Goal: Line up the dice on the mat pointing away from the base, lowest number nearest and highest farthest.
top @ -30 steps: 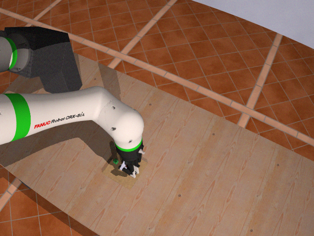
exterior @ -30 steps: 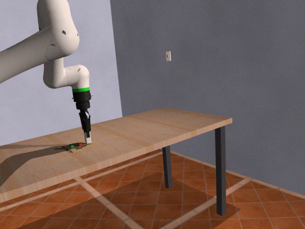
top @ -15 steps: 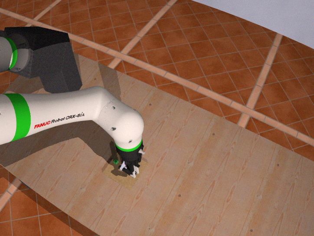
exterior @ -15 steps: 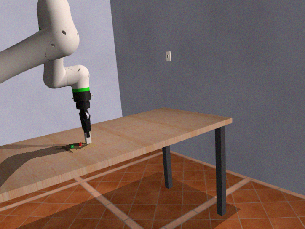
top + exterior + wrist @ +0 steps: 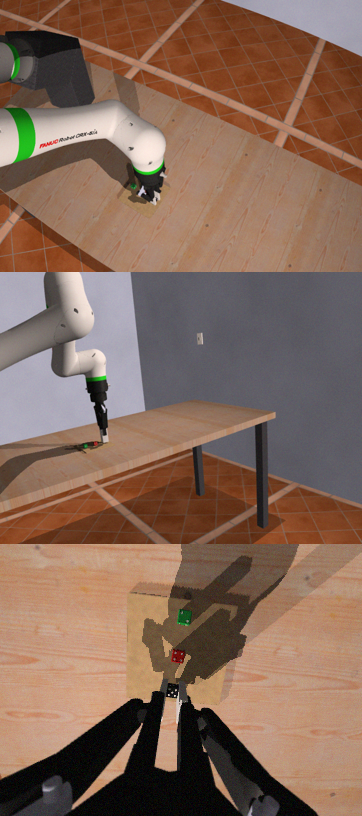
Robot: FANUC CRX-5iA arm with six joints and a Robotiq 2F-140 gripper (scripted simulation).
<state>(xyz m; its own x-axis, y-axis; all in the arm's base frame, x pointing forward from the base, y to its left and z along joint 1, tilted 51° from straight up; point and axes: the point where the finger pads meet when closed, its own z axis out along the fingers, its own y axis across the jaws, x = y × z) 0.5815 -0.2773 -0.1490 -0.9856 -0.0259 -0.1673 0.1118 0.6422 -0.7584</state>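
Now: the black die 3 cm below my hand. The rest, counted from my hand: red die: 5 cm behind, 3 cm below, 1 cm to the left; then green die: 10 cm behind, 3 cm below, 1 cm to the left; then tan mat: 5 cm behind, 4 cm below, 1 cm to the left.
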